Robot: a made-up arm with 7 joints.
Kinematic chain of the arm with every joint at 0, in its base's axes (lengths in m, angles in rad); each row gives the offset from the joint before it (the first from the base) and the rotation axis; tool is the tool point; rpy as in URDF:
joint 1: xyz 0 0 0 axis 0.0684 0.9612 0.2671
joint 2: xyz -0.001 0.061 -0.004 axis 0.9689 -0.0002 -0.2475
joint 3: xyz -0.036 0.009 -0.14 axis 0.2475 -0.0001 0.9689
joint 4: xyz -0.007 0 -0.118 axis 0.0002 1 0
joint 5: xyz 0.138 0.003 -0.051 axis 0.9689 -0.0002 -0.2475
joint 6: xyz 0.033 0 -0.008 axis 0.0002 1 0
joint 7: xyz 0.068 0 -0.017 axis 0.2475 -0.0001 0.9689
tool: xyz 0 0 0 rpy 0 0.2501 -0.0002
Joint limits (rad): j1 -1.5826..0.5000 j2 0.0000..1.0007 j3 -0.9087..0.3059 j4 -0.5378..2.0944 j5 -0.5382..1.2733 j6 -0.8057..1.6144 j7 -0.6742..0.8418
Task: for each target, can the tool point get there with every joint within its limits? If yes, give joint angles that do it. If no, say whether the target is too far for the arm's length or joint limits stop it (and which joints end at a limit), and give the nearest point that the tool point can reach.
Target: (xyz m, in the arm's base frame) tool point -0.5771 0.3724 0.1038
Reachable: no: too far | nearest point -0.3308 0.3663 -0.0687 | short by 0.301 m
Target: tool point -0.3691 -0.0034 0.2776
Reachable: no: joint limits stop it (at a limit: joint 1, joint 2, joint 4, joint 6) | nearest point -0.3616 0.0353 -0.1830 | short by 0.462 m
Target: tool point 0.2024 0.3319 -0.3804
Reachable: yes | joints -0.7089 0.5337 -0.5609 1.7901 0.9590 0.2075 0.5976
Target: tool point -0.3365 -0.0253 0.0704
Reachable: no: joint limits stop it (at a limit: joint 1, joint 2, joint 4, joint 6) | nearest point -0.3578 0.0159 -0.1856 | short by 0.260 m
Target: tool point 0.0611 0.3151 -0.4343
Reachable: yes | joints -0.1262 0.6796 -0.5885 1.1085 0.3893 -0.1021 0.6934
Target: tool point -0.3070 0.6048 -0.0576
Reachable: no: too far | nearest point -0.2429 0.4891 -0.0740 | short by 0.133 m
